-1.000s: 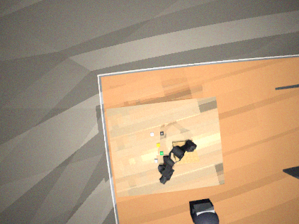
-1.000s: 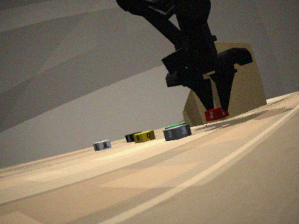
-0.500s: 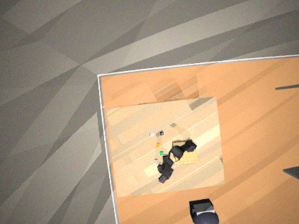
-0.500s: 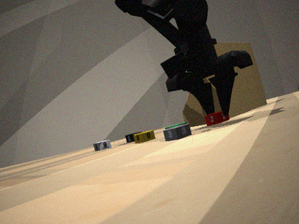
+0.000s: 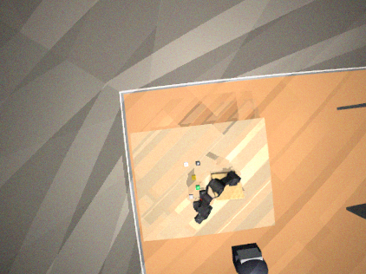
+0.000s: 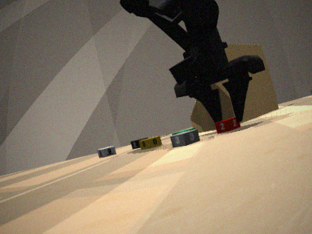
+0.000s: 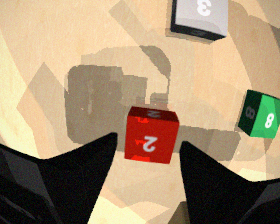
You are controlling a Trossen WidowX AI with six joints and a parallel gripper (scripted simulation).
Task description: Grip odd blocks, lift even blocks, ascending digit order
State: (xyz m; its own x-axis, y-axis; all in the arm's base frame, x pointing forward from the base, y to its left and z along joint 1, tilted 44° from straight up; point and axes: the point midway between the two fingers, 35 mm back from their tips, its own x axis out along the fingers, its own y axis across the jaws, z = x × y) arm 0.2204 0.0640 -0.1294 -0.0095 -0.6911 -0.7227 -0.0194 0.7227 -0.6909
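Right now the red block is 1 cm ahead of my gripper tip. Round my gripper tip: yellow block (17 cm to the right, 6 cm ahead); grey block (9 cm ahead, 2 cm to the right); green block (9 cm to the right, 3 cm ahead).
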